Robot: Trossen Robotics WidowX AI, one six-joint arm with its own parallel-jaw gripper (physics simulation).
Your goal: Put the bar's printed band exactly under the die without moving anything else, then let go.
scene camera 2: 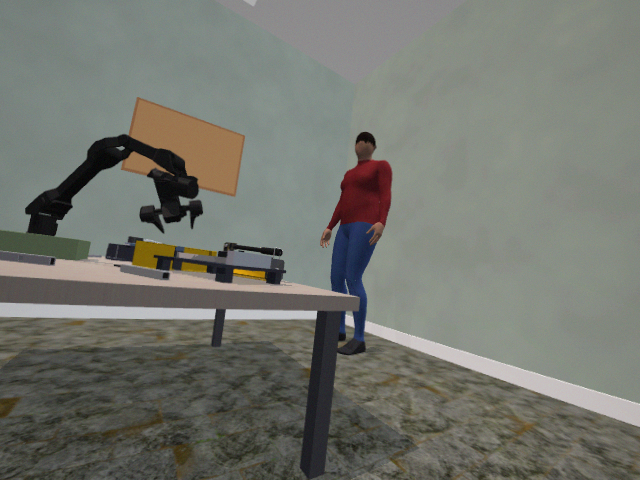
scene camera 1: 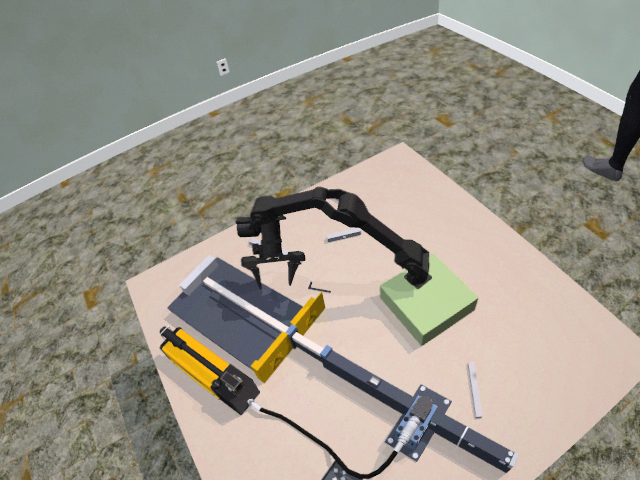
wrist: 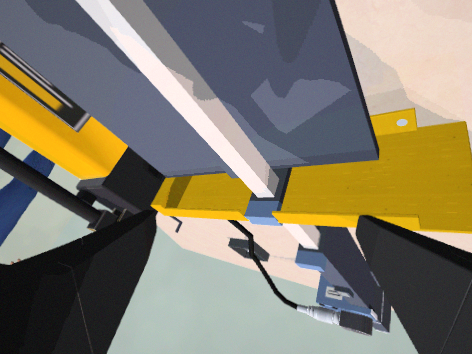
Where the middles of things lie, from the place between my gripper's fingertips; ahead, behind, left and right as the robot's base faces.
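My gripper's 3 cm to the right of the yellow and black hand pump [scene camera 1: 230, 385] and 30 cm short of it, and it's 8 cm above the pump.
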